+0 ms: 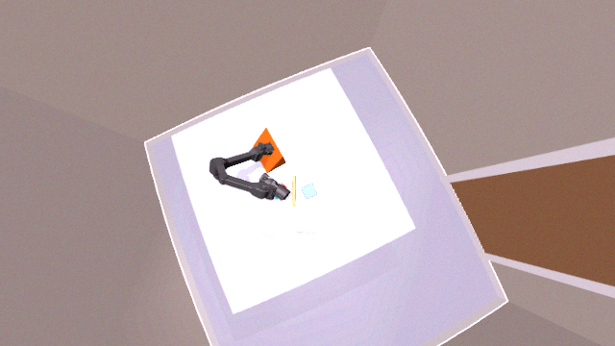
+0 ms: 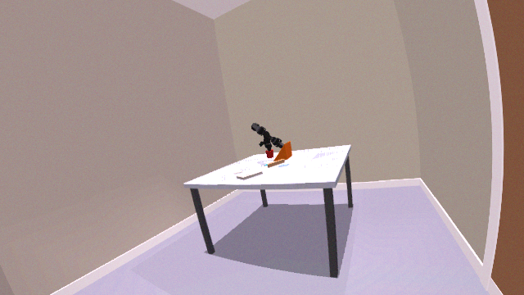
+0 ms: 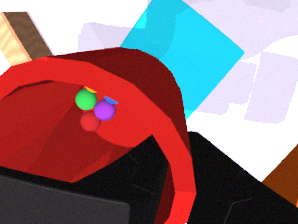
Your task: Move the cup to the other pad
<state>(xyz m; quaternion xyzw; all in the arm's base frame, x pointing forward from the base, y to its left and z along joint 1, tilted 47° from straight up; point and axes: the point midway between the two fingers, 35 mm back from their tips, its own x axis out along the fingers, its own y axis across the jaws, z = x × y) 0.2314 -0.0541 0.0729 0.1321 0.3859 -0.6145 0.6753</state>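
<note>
Now: gripper tip 100 mm above the wooden bar, 70 mm to the right of it and 60 mm short of it. The rest, counted from my gripper tip: pale blue pad (150 mm to the left, 120 mm ahead, 110 mm below); red cup (30 mm ahead, 10 mm to the left); flat white block (400 mm ahead, 90 mm below, 60 mm to the right).
</note>
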